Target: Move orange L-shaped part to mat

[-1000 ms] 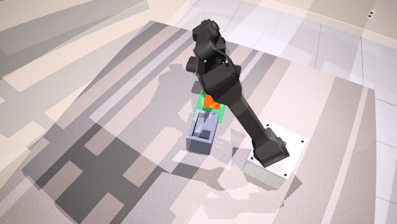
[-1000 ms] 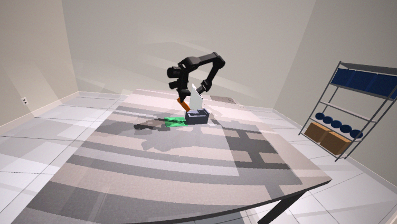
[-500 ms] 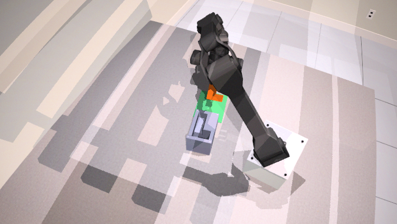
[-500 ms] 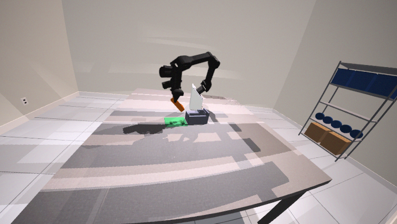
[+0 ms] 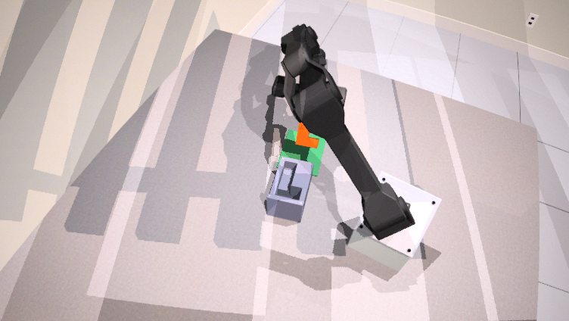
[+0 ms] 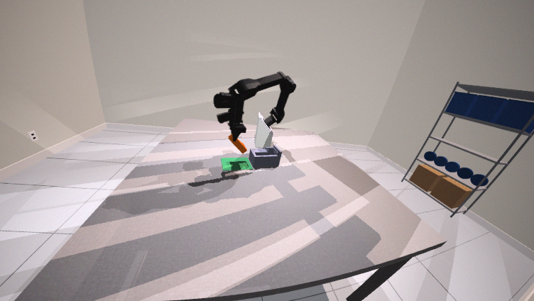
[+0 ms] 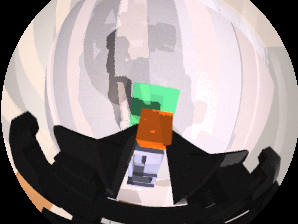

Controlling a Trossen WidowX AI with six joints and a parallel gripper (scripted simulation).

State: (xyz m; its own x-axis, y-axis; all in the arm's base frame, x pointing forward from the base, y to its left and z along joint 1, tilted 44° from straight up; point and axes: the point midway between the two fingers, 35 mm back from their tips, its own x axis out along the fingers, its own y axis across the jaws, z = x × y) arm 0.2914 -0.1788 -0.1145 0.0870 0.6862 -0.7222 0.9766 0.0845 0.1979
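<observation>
My gripper tip is 1 cm past the green mat, 2 cm to the right of it and 15 cm above it. Also, from my gripper tip: orange L-shaped part: 2 cm behind, 3 cm to the left, 3 cm below.
</observation>
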